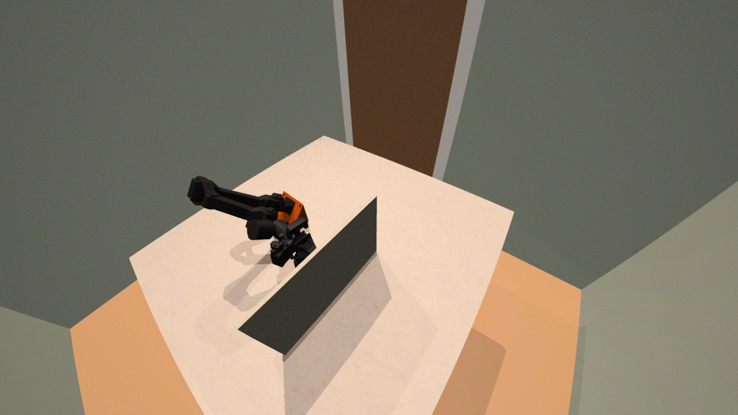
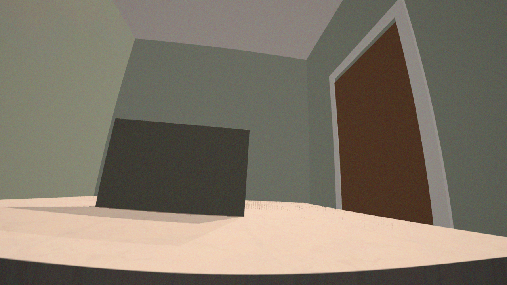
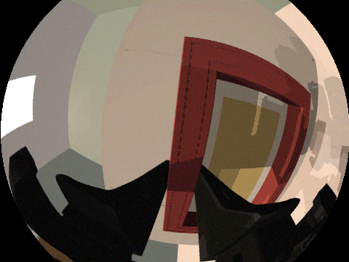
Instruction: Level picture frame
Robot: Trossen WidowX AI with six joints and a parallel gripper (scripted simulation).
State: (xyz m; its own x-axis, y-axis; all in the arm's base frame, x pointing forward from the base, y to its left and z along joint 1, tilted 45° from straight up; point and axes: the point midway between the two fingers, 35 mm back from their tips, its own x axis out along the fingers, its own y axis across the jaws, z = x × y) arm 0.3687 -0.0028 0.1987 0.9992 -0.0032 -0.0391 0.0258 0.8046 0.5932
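Now: gripper tip 5 cm above the picture frame and 1 cm to the left of it. The rest, counted from my gripper tip: wall panel 6 cm below, 2 cm ahead.
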